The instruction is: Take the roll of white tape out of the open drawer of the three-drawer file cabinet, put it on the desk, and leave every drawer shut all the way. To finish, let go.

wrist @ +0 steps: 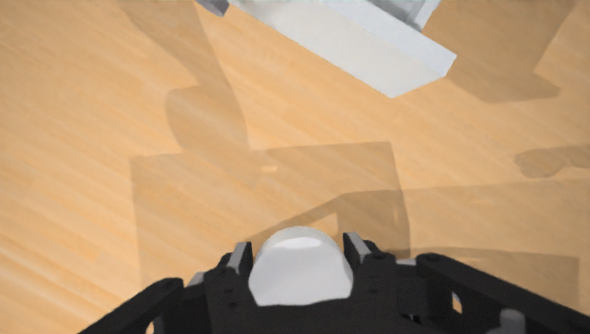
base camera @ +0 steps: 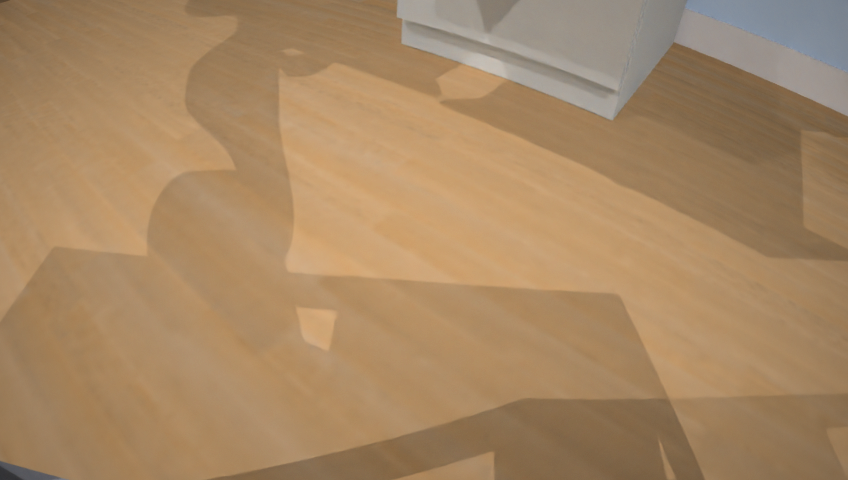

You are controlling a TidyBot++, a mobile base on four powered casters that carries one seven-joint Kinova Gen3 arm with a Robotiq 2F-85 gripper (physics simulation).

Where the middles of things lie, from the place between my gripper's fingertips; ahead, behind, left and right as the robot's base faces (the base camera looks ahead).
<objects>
Now: the roll of white tape [wrist: 299, 265] 10 mm behind my hand and 10 mm above it.
</objects>
